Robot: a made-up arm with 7 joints.
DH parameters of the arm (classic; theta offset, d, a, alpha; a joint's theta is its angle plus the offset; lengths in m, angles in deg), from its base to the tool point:
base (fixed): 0 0.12 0 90
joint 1: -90 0.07 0.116 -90
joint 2: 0 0.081 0.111 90
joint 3: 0 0.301 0 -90
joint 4: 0 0.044 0.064 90
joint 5: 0 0.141 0.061 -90
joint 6: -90 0.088 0.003 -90
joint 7: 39.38 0 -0.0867 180
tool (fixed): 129.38 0.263 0 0
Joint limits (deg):
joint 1: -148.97..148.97
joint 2: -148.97..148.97
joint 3: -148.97..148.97
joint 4: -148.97..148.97
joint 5: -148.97..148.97
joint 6: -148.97..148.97
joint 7: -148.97..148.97
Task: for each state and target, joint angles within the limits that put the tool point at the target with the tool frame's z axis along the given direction. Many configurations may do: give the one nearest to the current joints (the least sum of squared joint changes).
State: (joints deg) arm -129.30 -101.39 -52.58 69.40 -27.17 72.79 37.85
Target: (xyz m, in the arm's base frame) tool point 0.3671 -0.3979 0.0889 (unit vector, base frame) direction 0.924 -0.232 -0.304
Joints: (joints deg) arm -144.18 -89.60 -95.65 74.20 -24.78 47.77 53.30
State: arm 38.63 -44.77 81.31 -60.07 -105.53 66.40 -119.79
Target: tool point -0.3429 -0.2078 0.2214 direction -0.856 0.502 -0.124
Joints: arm 29.07 -60.14 83.63 -85.30 -83.73 60.12 -108.43
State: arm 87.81 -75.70 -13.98 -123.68 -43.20 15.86 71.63
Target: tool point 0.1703 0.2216 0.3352 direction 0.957 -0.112 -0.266
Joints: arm 57.84 -115.11 10.74 -107.92 -23.01 30.82 78.22
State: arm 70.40 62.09 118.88 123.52 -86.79 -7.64 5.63
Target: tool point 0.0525 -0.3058 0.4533 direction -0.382 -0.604 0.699
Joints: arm 98.87 38.71 87.96 104.84 -52.05 38.79 -1.41
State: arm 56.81 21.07 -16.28 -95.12 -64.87 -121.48 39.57
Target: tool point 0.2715 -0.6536 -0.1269 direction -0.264 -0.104 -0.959
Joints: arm 57.57 10.28 -37.31 -78.45 -62.49 -132.03 36.86
